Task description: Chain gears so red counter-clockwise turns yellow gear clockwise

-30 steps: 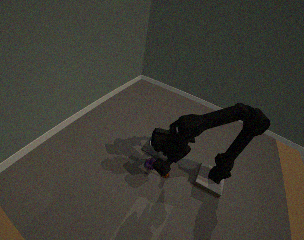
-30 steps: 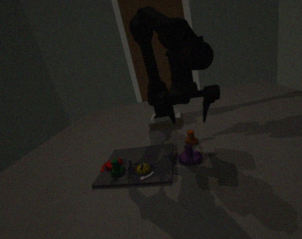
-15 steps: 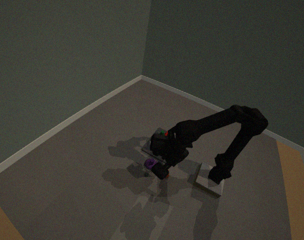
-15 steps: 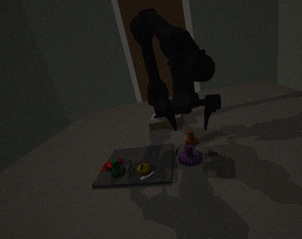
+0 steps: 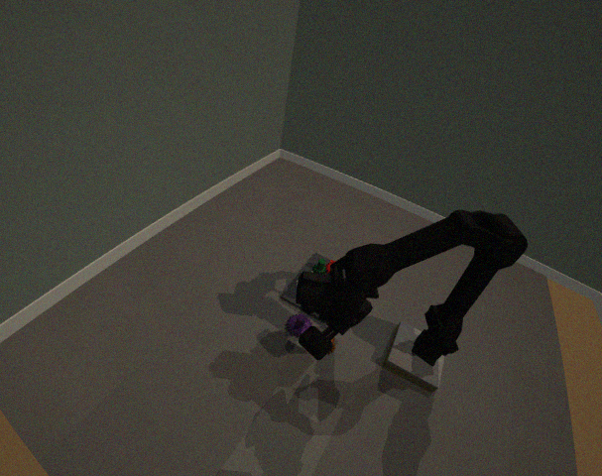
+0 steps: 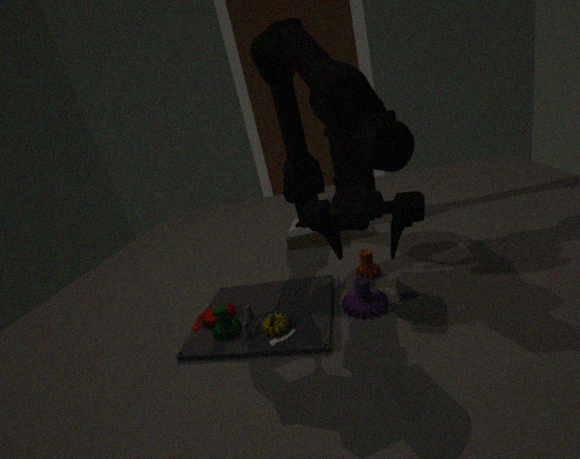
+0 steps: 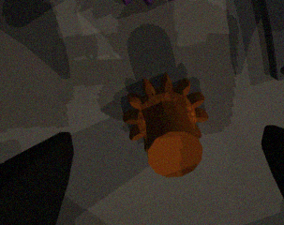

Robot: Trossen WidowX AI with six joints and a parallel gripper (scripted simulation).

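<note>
The green gear is 160 mm ahead of my gripper tip and 180 mm to the right of it. Round my gripper tip: purple gear (90 mm ahead, 10 mm below); then yellow gear (150 mm ahead, 110 mm to the right, 10 mm below); then orange gear (10 mm below).
</note>
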